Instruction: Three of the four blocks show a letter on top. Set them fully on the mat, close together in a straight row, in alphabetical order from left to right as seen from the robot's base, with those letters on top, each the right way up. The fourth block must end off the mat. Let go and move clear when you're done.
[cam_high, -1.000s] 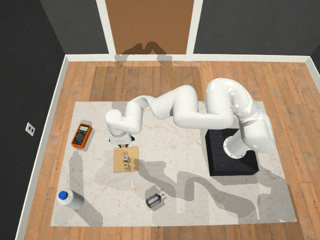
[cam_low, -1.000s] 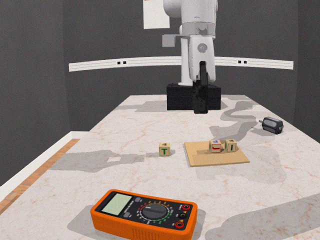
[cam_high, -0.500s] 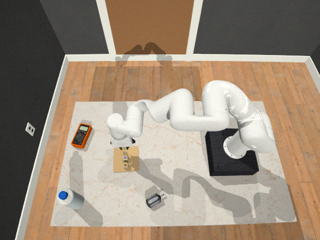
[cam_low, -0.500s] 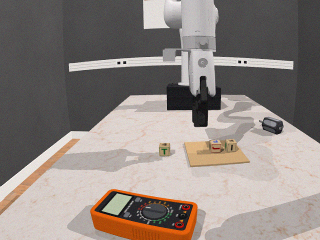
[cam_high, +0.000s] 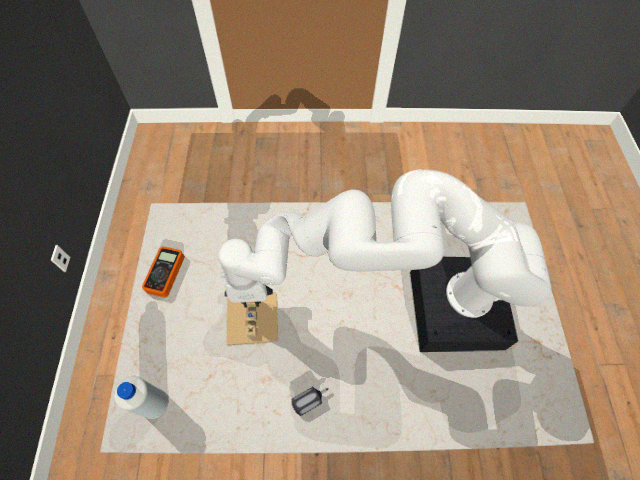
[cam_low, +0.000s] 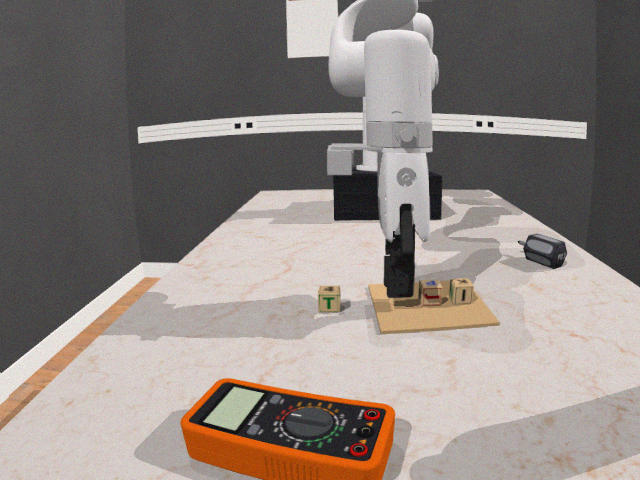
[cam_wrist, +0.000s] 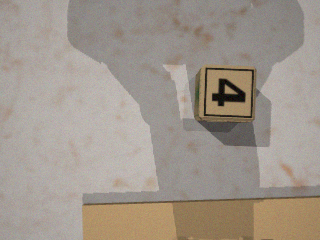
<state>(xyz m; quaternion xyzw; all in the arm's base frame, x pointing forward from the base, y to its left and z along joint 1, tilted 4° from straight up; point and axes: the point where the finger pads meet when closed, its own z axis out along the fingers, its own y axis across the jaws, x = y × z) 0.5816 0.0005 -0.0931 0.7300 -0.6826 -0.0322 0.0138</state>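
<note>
My gripper is now 40 mm to the right of the tan mat and 40 mm above it. Round my hand: black plug adapter: 260 mm to the left, 170 mm behind, 20 mm below; orange multimeter: 270 mm ahead, 90 mm to the right, 20 mm below.
</note>
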